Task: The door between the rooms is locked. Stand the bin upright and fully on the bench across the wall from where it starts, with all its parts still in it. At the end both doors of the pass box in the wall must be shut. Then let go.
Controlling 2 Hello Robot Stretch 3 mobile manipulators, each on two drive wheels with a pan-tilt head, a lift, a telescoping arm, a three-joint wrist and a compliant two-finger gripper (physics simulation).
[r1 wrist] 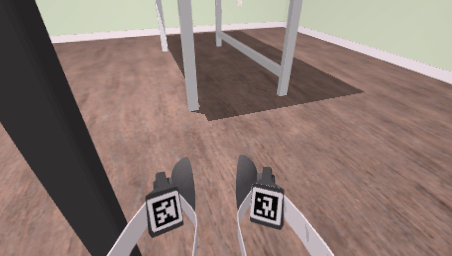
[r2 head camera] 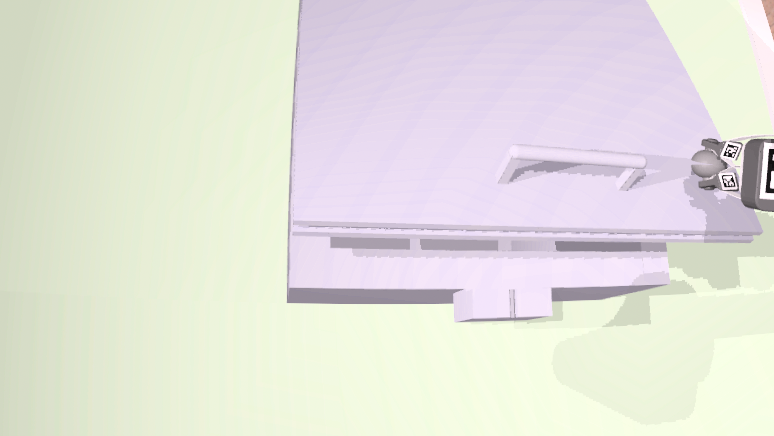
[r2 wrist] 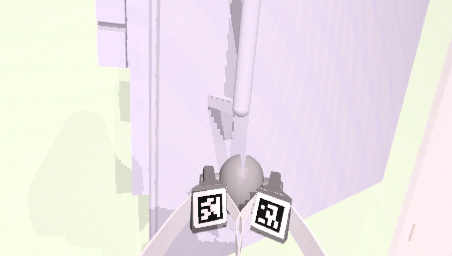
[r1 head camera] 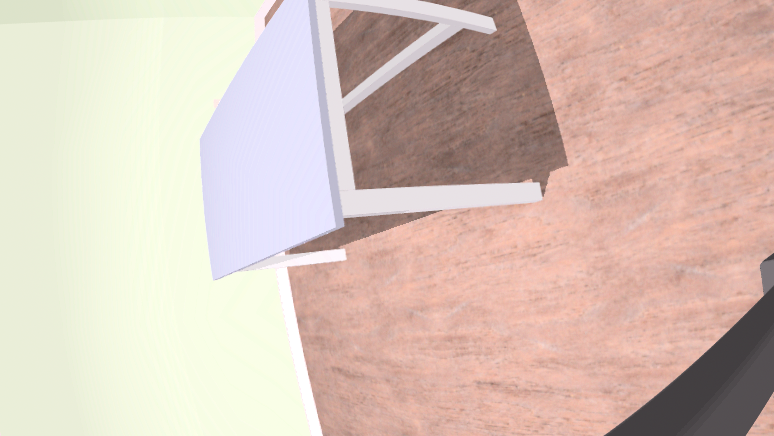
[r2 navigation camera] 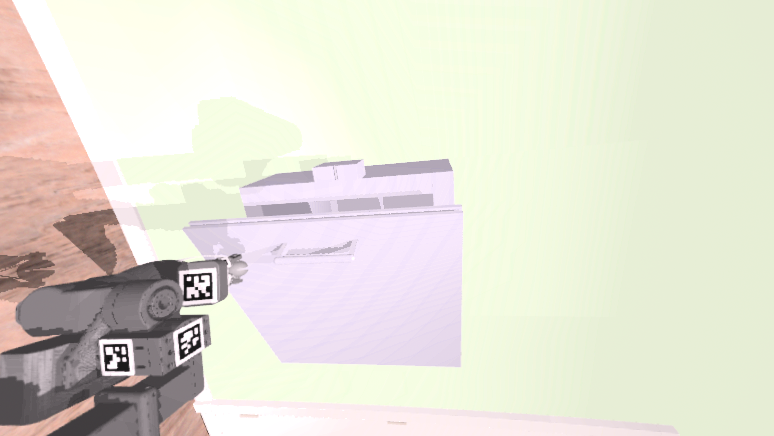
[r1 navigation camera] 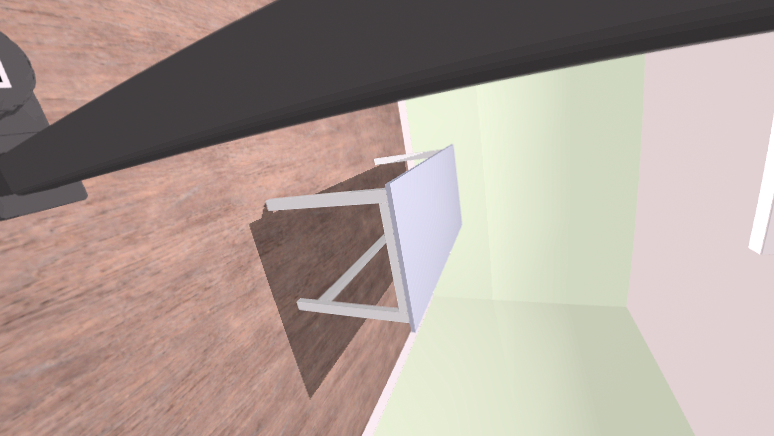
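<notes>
The bench with a pale top and light legs stands against the green wall; its leg shows in the r1 wrist view. The bin does not show. My r1 gripper is open and empty, above the floor, apart from the bench. The pale pass box is on the wall; its near door stands ajar, with slots behind its edge. My r2 gripper is shut and empty, just beyond the end of the door handle. The other pass box door does not show.
A small block is fixed at the box's edge. r2's wrist is beside the door. r1's dark mast crosses its views. Wood floor surrounds the bench.
</notes>
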